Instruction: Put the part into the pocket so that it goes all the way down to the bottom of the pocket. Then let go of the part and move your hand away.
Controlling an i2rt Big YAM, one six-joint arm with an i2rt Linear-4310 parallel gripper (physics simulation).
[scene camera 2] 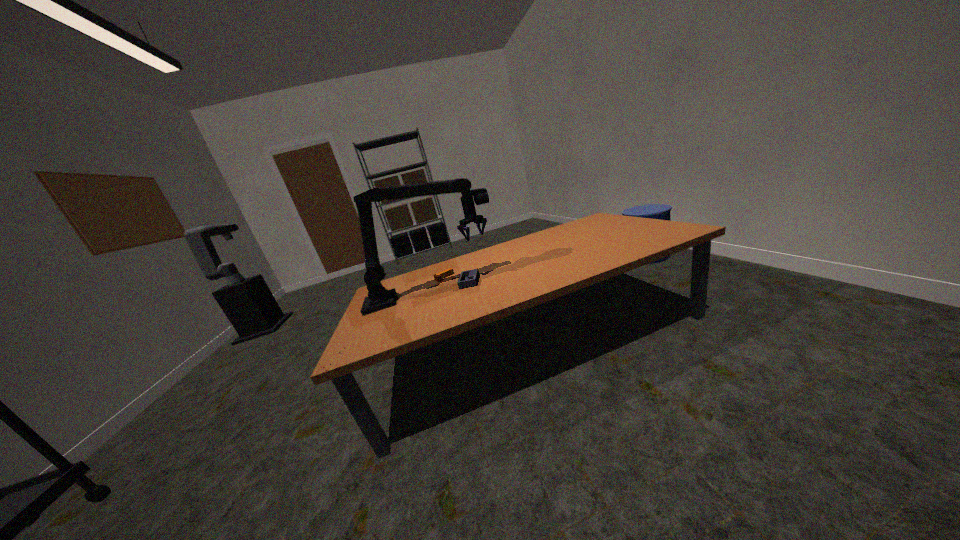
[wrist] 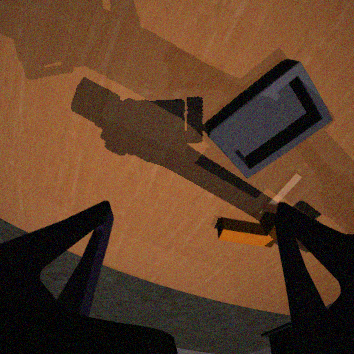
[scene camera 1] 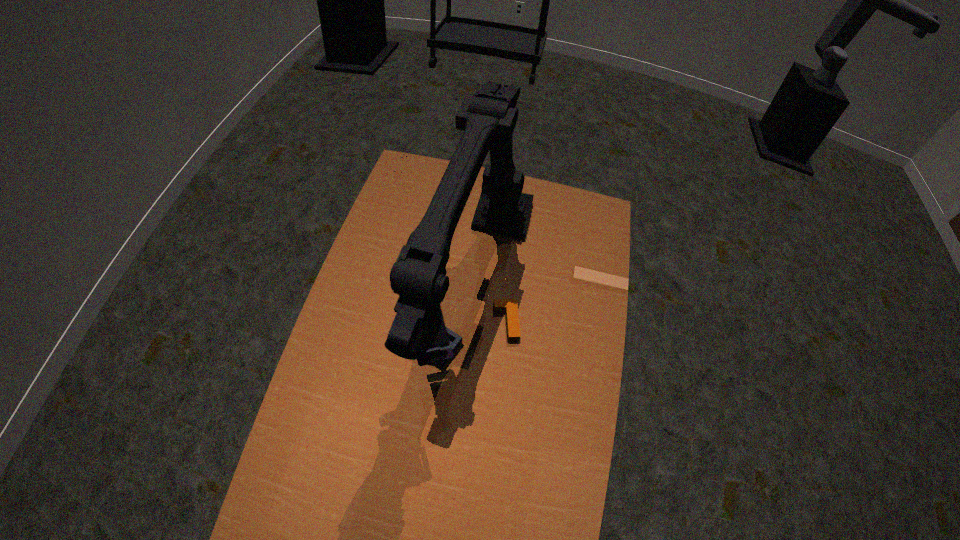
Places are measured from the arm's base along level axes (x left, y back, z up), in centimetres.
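Pixels of known places: gripper, between the fingertips: point(scene camera 2: 475, 237) point(wrist: 191, 210) point(scene camera 1: 430, 343); arm's base, origin of its link: point(scene camera 2: 379, 298) point(scene camera 1: 503, 209).
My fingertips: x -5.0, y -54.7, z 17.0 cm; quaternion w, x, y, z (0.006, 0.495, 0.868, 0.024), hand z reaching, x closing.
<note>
Ahead of a thing's pixels: the offset from my fingertips to its top centre. Level surfaces: height alone.
The part, an orange L-shaped piece {dx +13.7, dy +19.5, dz -16.9 cm} point(scene camera 1: 512, 323) point(scene camera 2: 443, 274) point(wrist: 245, 237), lies flat on the table beside the pocket block. In the wrist view, shadow and the right finger cover its right end. The pocket block {dx -3.7, dy +8.9, dz -16.3 cm} point(scene camera 1: 451, 351) point(scene camera 2: 463, 284) point(wrist: 227, 150) is a blue-grey rectangular block with a recessed pocket; in the wrist view no orange shows in it. The arm hides most of it in scene camera 1. My gripper point(scene camera 2: 473, 235) point(wrist: 191, 210) is open and empty, high above the table. In the wrist view the part lies near the right fingertip, and the block is further up.
The arm's base point(scene camera 1: 503, 218) point(scene camera 2: 379, 300) stands on the wooden table {dz -19.9 cm} point(scene camera 1: 537, 436) point(scene camera 2: 570, 268). The arm's shadows fall across the part and around the block. A pale strip point(scene camera 1: 600, 277) lies near the table edge. A second arm on a pedestal point(scene camera 1: 802, 117) point(scene camera 2: 249, 305) stands away from the table.
</note>
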